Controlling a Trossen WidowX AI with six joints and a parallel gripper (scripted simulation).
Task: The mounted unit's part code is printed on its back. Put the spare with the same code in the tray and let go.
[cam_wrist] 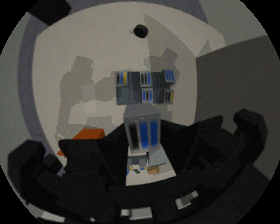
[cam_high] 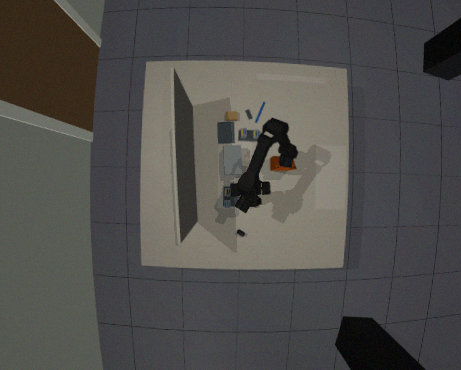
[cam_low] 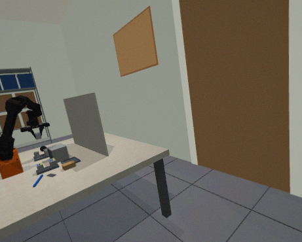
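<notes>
My gripper tip is now 170 mm short of the dark tray, 310 mm to the left of it and 170 mm above it. Round my gripper tip: black cylinder (10 mm behind, 270 mm to the left, 150 mm below); tall grey panel (330 mm ahead, 100 mm to the right, 50 mm above); grey mounted unit (100 mm ahead, 130 mm to the right, 130 mm below).
</notes>
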